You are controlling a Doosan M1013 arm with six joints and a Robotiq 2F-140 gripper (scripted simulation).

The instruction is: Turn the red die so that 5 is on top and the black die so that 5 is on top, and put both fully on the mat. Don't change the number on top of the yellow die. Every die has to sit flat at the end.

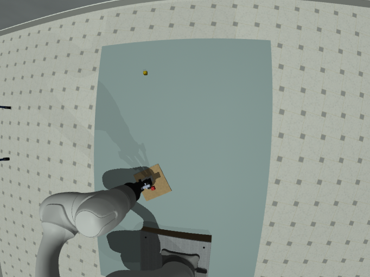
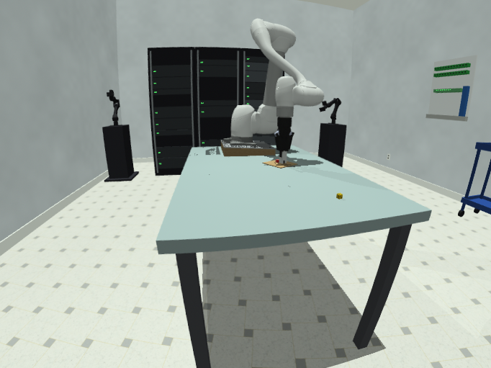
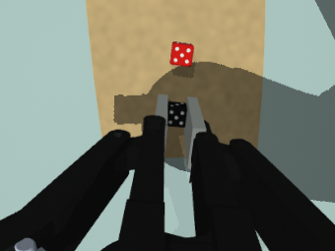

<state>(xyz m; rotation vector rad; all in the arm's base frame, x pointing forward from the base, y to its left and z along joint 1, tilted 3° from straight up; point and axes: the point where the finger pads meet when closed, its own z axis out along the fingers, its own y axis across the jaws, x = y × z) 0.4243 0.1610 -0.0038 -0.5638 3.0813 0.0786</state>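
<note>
My gripper is now 30 mm above the black die. The rest, counted from my hand: tan mat: 20 mm behind, 10 mm to the right, 40 mm below; yellow die: 490 mm ahead, 40 mm to the left, 40 mm below; red die: 40 mm behind, 20 mm to the right, 30 mm below.
</note>
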